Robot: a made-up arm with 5 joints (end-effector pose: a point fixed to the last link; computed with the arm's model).
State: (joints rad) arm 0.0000 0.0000 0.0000 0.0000 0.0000
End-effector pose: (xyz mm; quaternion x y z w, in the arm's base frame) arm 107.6 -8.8 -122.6 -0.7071 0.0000 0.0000 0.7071
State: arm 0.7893 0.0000 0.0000 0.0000 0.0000
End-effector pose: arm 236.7 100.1 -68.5 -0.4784 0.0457 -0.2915 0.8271
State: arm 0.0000 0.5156 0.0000 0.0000 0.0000
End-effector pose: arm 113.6 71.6 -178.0 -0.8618 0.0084 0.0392 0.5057
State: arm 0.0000 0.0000 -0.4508 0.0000 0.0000
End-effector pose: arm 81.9 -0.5 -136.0 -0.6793 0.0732 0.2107 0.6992
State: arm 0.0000 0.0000 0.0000 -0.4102 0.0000
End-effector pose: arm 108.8 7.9 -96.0 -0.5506 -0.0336 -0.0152 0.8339
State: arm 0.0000 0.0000 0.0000 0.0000 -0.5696
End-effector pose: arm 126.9 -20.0 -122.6 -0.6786 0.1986 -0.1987 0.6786
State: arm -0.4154 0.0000 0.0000 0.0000 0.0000
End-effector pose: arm 63.6 -91.8 -107.6 -0.7854 -0.0246 0.1563 0.5984
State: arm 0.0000 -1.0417 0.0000 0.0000 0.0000
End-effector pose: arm 79.9 -194.7 -155.6 -0.2659 -0.0165 -0.0766 0.9608
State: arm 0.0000 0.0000 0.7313 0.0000 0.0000
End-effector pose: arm 127.8 -29.0 -83.9 -0.6763 -0.1172 -0.3371 0.6444
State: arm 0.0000 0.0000 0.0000 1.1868 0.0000
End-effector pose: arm 94.4 -92.3 -141.0 -0.9751 0.0921 0.0418 0.1974
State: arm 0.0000 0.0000 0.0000 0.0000 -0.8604
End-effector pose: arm 133.5 -29.5 -122.6 -0.6427 0.2949 -0.2949 0.6427
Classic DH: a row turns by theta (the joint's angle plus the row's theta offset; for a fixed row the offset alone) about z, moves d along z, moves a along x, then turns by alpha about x. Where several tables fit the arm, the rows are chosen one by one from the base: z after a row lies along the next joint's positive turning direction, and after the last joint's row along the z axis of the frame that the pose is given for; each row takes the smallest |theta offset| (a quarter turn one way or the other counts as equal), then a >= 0, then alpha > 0; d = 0 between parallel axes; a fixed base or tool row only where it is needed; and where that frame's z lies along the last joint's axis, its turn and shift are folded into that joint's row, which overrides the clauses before.
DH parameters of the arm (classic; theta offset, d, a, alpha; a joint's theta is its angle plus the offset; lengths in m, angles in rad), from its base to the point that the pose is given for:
base (fixed): 0.957 0.2449 0.0536 2.2398
joint 1: -0.764 0.7669 0.204 2.4128
joint 2: 0.5498 0.4931 -0.1821 -1.6647
joint 3: 0.1511 -0.1084 -0.0186 1.6334
joint 4: -1.1144 -0.039 0.0163 1.6344
joint 5: -1.4002 -0.0534 0.0096 -1.5708
tool (fixed): 0 0.0385 0 0

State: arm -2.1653 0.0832 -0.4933 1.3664 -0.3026
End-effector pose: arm 257.3 -302.4 179.6 0.4578 0.4311 -0.4634 0.6244
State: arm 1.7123 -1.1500 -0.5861 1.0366 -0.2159
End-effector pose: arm 412.6 154.7 -131.9 -0.1564 -0.0281 -0.5047 0.8485
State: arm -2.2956 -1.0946 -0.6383 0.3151 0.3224
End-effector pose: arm 382.8 -291.5 259.8 -0.3819 0.2416 0.8869 0.0961
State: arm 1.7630 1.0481 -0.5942 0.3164 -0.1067
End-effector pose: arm 526.8 156.0 144.3 -0.5327 0.4398 -0.1015 0.7159
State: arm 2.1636 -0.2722 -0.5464 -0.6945 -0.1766
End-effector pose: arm 353.4 32.9 139.3 0.4162 -0.2249 -0.4616 0.7504
